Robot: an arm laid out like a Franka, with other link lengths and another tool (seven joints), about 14 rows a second.
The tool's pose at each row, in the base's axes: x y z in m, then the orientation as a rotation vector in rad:
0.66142, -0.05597, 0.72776, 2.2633, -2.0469, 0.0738
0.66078, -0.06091, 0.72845, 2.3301, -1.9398, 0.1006
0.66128, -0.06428, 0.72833, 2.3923, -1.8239, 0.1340
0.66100, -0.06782, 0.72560, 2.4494, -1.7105, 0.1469
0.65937, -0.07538, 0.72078, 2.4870, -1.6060, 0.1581
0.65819, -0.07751, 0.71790, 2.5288, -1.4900, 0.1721
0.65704, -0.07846, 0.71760, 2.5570, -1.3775, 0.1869
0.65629, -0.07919, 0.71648, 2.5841, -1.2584, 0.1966
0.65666, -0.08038, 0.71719, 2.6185, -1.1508, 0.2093
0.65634, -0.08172, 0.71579, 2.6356, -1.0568, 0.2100
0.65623, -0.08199, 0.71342, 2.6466, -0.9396, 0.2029
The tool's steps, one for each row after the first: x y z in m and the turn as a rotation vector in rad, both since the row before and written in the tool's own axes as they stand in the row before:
0.00489, 0.00115, -0.00019, 0.0018, 0.0275, -0.0814
0.00337, 0.00011, 0.00053, 0.0024, 0.0335, -0.0848
0.00289, 0.00106, 0.00325, -0.0042, 0.0217, -0.0833
0.00562, 0.00377, 0.00610, -0.0109, 0.0246, -0.0724
0.00088, 0.00167, 0.00326, -0.0076, 0.0259, -0.0813
0.00019, 0.00142, 0.00051, -0.0123, 0.0293, -0.0760
-0.00007, 0.00086, 0.00127, -0.0134, 0.0270, -0.0813
0.00129, 0.00053, -0.00033, 0.0013, 0.0211, -0.0761
0.00039, 0.00084, 0.00173, -0.0104, 0.0160, -0.0651
-0.00048, -0.00025, 0.00233, -0.0209, 0.0174, -0.0809

